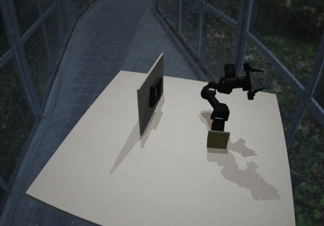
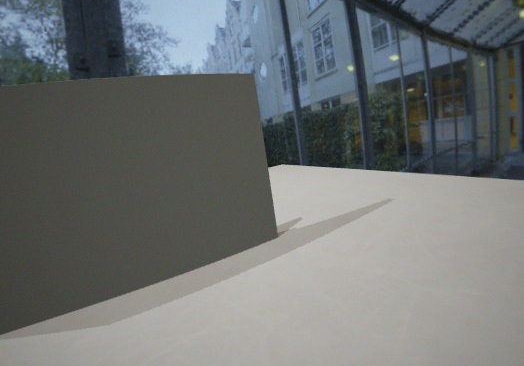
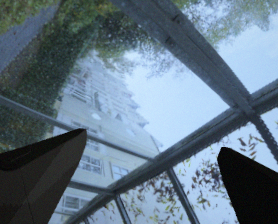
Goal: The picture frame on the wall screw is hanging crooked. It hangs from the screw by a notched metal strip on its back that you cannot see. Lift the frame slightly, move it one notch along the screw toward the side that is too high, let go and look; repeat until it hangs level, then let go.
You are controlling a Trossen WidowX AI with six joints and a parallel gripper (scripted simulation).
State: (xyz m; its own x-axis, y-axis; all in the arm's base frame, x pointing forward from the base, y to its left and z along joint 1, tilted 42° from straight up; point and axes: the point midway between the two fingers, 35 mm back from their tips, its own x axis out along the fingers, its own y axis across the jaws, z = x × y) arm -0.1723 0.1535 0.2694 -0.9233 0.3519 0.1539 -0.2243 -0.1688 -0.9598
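Right now the picture frame is 59 cm ahead of my gripper tip, 14 cm to the right of it and 24 cm below it. Round my gripper tip: wall panel (60 cm ahead, 16 cm to the right, 25 cm below).
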